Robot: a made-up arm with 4 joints.
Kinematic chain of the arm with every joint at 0, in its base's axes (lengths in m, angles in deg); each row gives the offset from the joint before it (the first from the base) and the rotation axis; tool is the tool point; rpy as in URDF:
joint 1: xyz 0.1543 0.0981 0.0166 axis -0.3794 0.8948 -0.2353
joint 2: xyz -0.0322 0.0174 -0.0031 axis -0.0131 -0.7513 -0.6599
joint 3: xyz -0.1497 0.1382 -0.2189 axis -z
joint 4: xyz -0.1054 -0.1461 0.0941 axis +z
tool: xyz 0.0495 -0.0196 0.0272 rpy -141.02 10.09 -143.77
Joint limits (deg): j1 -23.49..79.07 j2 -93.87..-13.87 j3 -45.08..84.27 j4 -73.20..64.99
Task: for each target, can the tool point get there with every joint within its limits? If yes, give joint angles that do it. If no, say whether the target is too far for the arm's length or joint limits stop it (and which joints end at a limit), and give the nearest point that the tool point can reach.
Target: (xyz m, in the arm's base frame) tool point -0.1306 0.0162 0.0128
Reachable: yes | joints -10.86 -43.72 21.62 49.89
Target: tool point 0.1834 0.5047 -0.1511
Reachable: no: joint limits stop it (at a limit: joint 1, joint 2, joint 3, joint 4) | nearest point -0.0021 0.3982 0.1880 | short by 0.401 m
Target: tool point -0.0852 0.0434 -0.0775
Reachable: yes | joints -13.19 -21.52 4.50 14.50
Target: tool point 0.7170 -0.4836 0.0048
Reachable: no: too far | nearest point 0.3145 -0.0410 0.2550 | short by 0.648 m
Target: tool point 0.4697 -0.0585 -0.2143
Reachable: no: joint limits stop it (at a limit: joint 1, joint 2, joint 3, joint 4) | nearest point 0.1331 -0.0328 -0.0388 | short by 0.381 m
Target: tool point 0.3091 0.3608 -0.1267
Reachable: no: joint limits stop it (at a limit: joint 1, joint 2, joint 3) | nearest point 0.0718 0.0983 -0.1075 | short by 0.354 m
